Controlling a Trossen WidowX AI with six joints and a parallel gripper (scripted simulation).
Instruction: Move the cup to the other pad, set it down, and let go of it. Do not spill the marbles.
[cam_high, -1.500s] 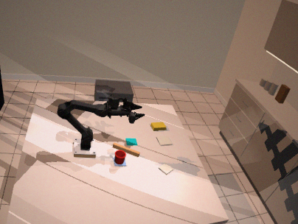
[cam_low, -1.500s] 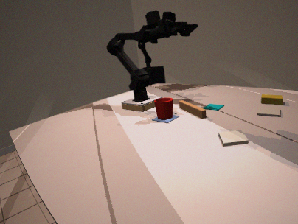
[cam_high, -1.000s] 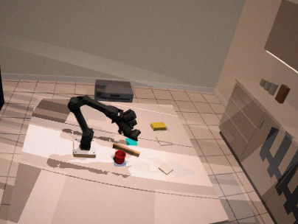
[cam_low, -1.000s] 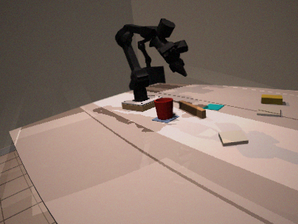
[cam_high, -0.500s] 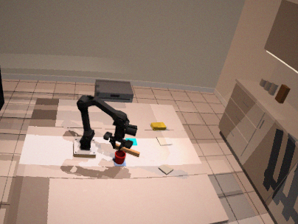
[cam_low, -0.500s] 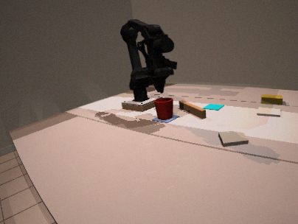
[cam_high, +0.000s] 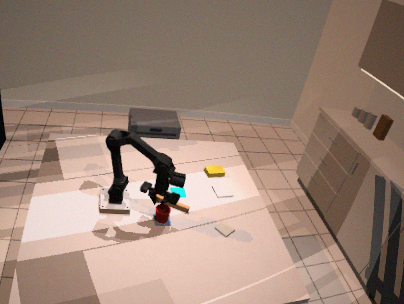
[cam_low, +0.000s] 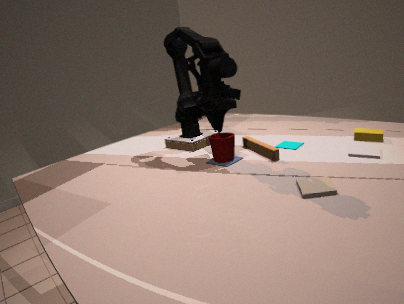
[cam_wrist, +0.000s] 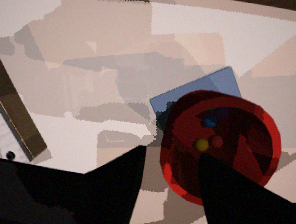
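My gripper tip is 30 mm short of the red cup, 20 mm to the left of it and 40 mm above it. The rest, counted from my gripper tip: wooden bar 90 mm ahead, 90 mm to the left, 80 mm below; thin white tile 410 mm ahead, 210 mm to the left, 80 mm below; cyan pad 140 mm ahead, 190 mm to the left, 90 mm below.
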